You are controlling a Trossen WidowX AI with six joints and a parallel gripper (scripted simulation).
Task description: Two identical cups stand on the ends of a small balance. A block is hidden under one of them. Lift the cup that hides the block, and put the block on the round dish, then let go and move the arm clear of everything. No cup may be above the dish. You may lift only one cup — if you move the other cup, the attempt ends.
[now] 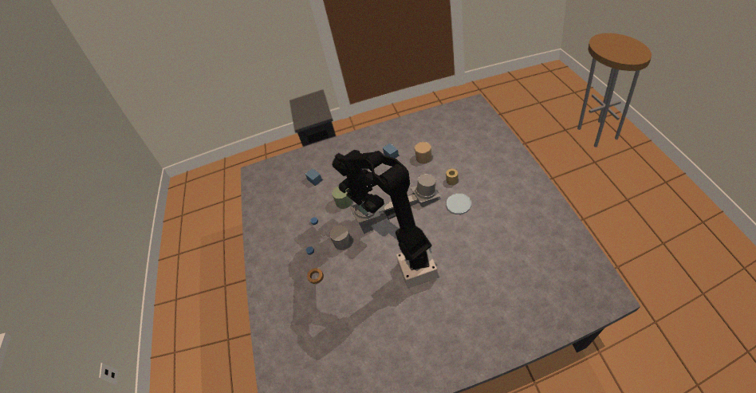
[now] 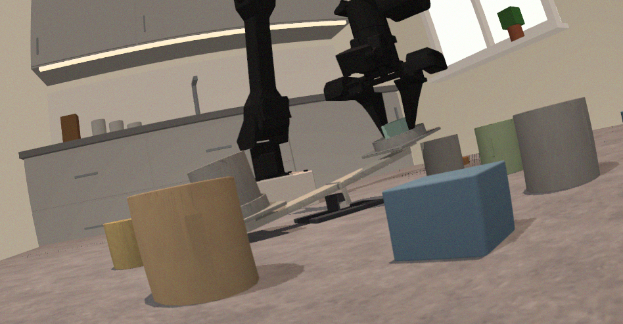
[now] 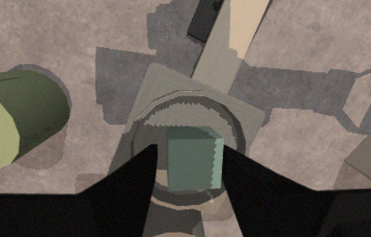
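My gripper tip is now 360 mm to the left of the pale round dish and 80 mm above it. Round my gripper tip: teal block right at my gripper tip; green cylinder 130 mm ahead, 80 mm to the left, 50 mm below.
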